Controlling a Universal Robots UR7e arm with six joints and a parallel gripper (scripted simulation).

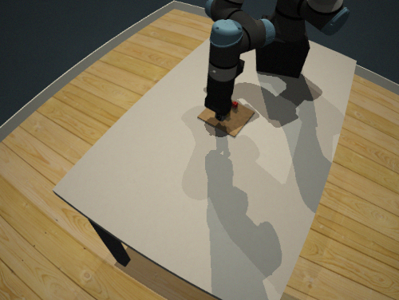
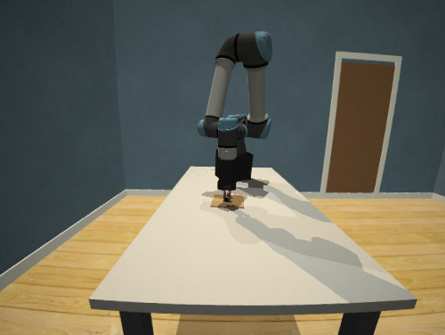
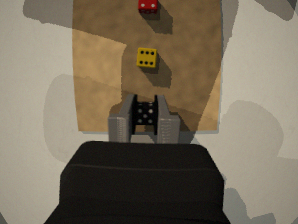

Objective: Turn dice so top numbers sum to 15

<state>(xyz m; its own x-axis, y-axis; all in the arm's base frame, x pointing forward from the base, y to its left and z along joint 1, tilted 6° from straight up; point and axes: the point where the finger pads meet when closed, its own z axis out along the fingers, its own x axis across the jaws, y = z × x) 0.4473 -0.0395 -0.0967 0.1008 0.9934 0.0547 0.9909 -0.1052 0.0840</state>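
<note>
The yellow die is 4 cm behind my hand and 2 cm below it. Also, from my hand: black die: 1 cm below; then red die: 9 cm behind, 1 cm to the left, 2 cm below; then brown mat: 4 cm behind, 3 cm below.
</note>
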